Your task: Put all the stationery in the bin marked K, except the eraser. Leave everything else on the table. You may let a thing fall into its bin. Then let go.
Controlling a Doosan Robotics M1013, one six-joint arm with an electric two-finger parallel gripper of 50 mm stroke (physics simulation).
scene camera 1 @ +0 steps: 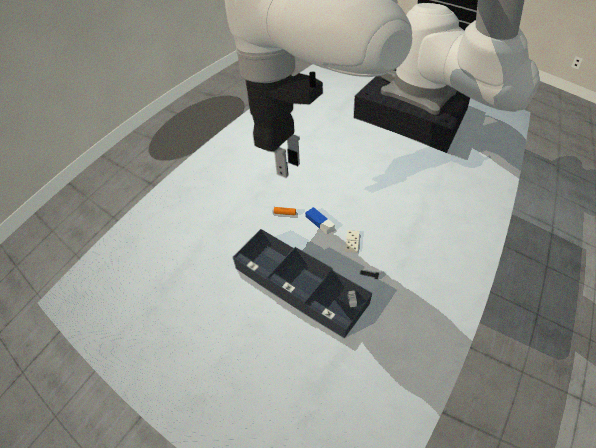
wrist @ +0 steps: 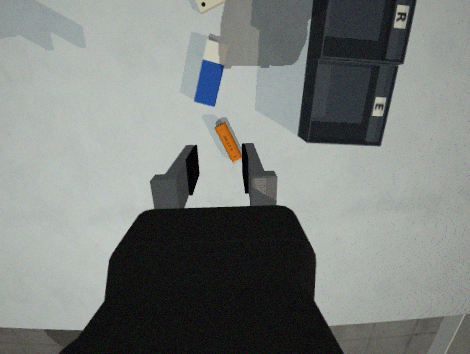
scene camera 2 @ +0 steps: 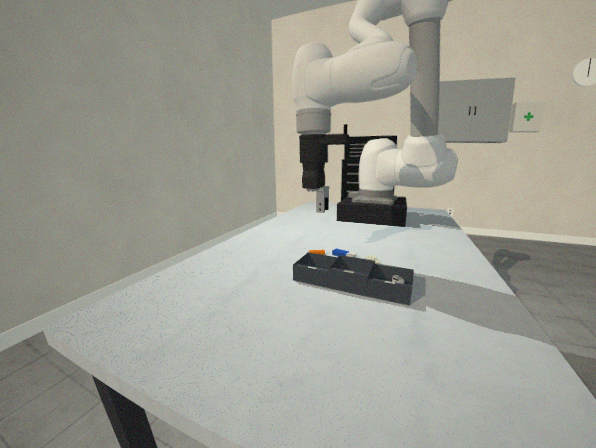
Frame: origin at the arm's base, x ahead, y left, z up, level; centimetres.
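Where they show: gripper, fingertip midpoint: point(scene camera 1: 288, 169) point(wrist: 220, 159) point(scene camera 2: 322, 210); arm's base, link origin: point(scene camera 1: 419, 92) point(scene camera 2: 375, 200).
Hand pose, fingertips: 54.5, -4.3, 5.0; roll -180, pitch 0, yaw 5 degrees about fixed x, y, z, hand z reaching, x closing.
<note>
Things, the pixels of their top centre, and the offset from my fingertips, as dx, dy, dz.
- small orange bar, top centre: point(wrist: 229, 145) point(scene camera 1: 283, 208) point(scene camera 2: 316, 250) +0.6, -1.6, -11.6
- blue-and-white eraser, top centre: point(wrist: 210, 74) point(scene camera 1: 319, 218) point(scene camera 2: 344, 251) -1.9, +6.0, -11.7
- dark three-bin tray, top centre: point(wrist: 371, 12) point(scene camera 1: 299, 273) point(scene camera 2: 352, 264) +12.7, +12.4, -8.4
- small grey metal sharpener, top centre: point(scene camera 1: 352, 296) point(scene camera 2: 398, 277) +10.0, +22.0, -10.8
- cream domino, top centre: point(scene camera 1: 352, 240) point(scene camera 2: 373, 259) -1.6, +14.3, -12.3
- black bolt, top centre: point(scene camera 1: 369, 271) +3.1, +21.4, -11.7
My gripper point(scene camera 1: 288, 169) point(scene camera 2: 323, 210) point(wrist: 220, 159) is partly open and empty, high above the table behind the orange bar. The small orange bar point(scene camera 1: 284, 211) point(scene camera 2: 316, 252) point(wrist: 228, 142) has faint lettering and a grey end, and lies flat. A blue-and-white eraser point(scene camera 1: 316, 216) point(scene camera 2: 340, 252) point(wrist: 209, 82) lies beside it. The dark three-bin tray point(scene camera 1: 270, 280) point(scene camera 2: 350, 286) point(wrist: 306, 110) shows labels E and R in the wrist view. Its right-end bin in scene camera 1 holds a small grey metal sharpener point(scene camera 1: 352, 298) point(scene camera 2: 397, 279). Bin K does not show in the wrist view.
A cream domino point(scene camera 1: 353, 240) point(scene camera 2: 372, 259) point(wrist: 209, 5) lies past the eraser. A black bolt point(scene camera 1: 369, 274) lies beside the tray's right-end bin. The robot's black base block point(scene camera 1: 400, 120) point(scene camera 2: 372, 212) stands at the back of the table.
</note>
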